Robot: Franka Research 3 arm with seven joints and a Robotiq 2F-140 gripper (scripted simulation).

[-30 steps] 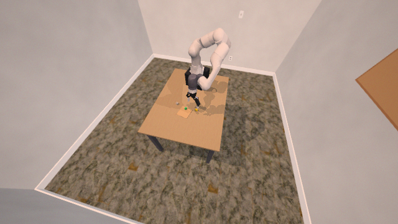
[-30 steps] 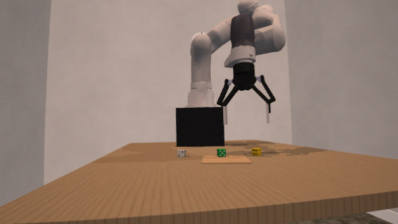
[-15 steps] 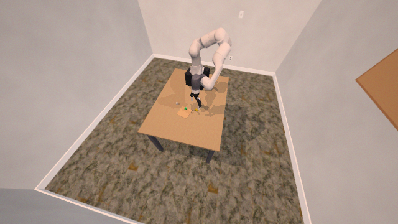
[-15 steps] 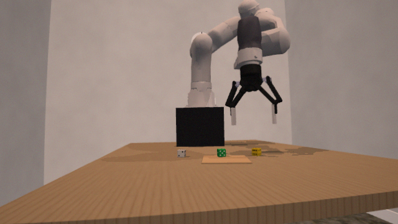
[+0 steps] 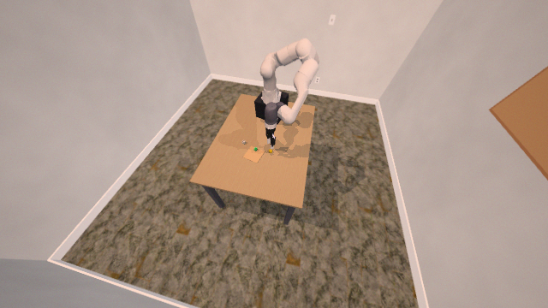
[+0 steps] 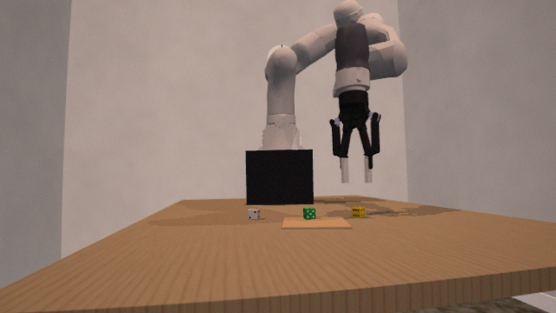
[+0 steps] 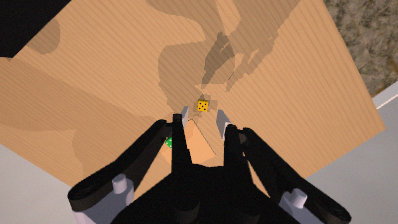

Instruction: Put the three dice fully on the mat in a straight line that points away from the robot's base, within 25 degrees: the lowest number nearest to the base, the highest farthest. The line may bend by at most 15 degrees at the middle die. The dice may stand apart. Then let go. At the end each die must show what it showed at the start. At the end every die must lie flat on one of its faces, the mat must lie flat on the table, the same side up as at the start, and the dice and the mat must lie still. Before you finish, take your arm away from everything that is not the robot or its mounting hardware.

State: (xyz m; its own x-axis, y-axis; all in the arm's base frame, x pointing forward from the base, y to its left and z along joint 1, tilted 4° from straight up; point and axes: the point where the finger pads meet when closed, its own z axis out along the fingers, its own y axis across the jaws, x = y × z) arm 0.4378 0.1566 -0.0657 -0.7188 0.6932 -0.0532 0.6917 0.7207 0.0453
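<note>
Right now the yellow die is 100 mm below my hand. The rest, counted from my hand: tan mat: 120 mm to the right, 110 mm below, 80 mm ahead; then white die: 260 mm to the right, 100 mm below, 10 mm behind; then green die: 130 mm to the right, 100 mm below, 30 mm ahead.
</note>
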